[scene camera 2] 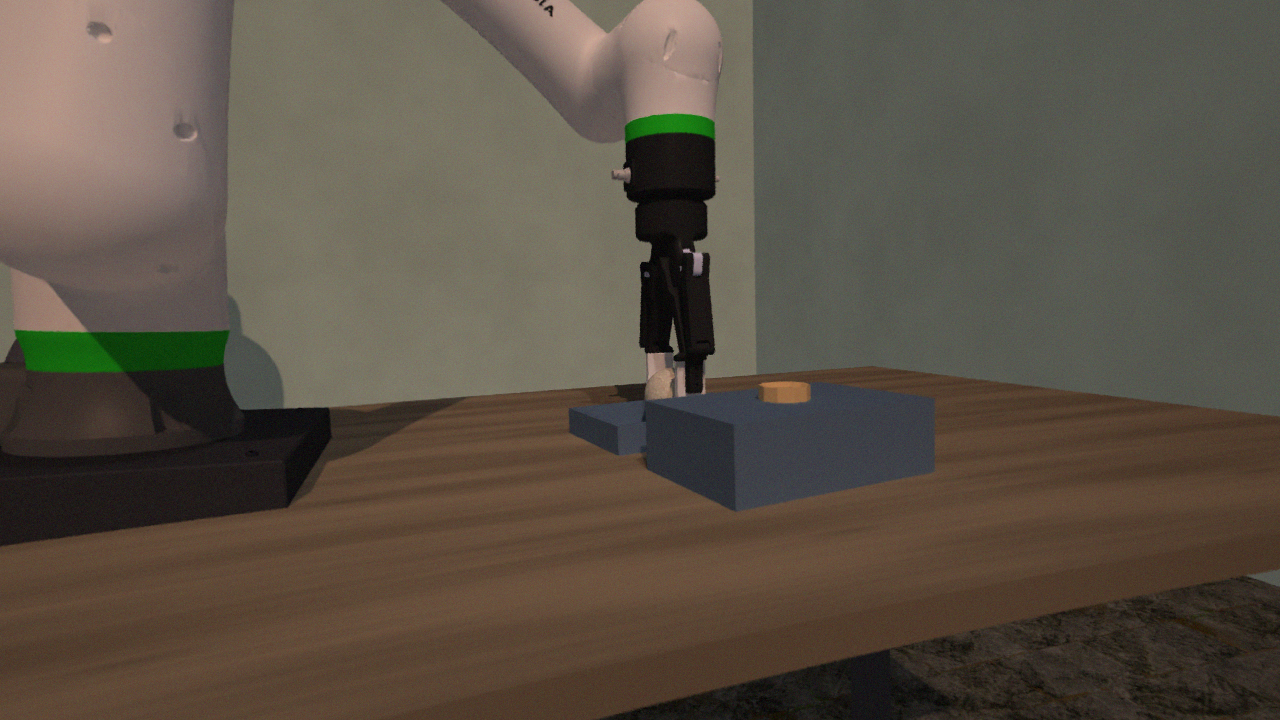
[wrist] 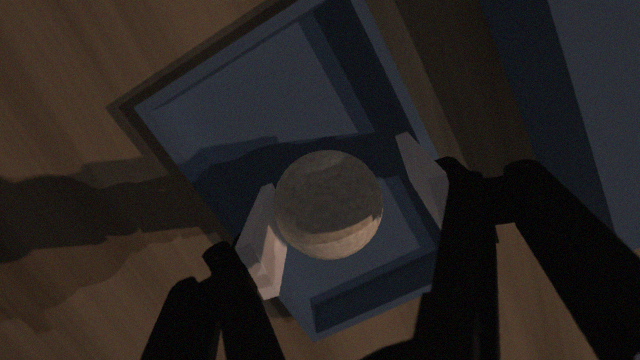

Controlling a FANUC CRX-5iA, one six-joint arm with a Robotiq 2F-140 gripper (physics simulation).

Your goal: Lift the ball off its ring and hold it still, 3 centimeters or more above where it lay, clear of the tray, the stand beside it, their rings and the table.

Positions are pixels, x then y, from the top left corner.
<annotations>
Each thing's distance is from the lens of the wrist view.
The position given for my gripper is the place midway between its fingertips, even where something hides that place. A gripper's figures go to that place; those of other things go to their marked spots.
my gripper [wrist: 340, 181]: 22 cm
pale speckled ball [wrist: 328, 204]: 16 cm
blue tray [wrist: 295, 84]: 21 cm
blue stand [wrist: 567, 72]: 19 cm
The marked spots on the blue tray and the pale speckled ball are 8 cm apart.
</annotations>
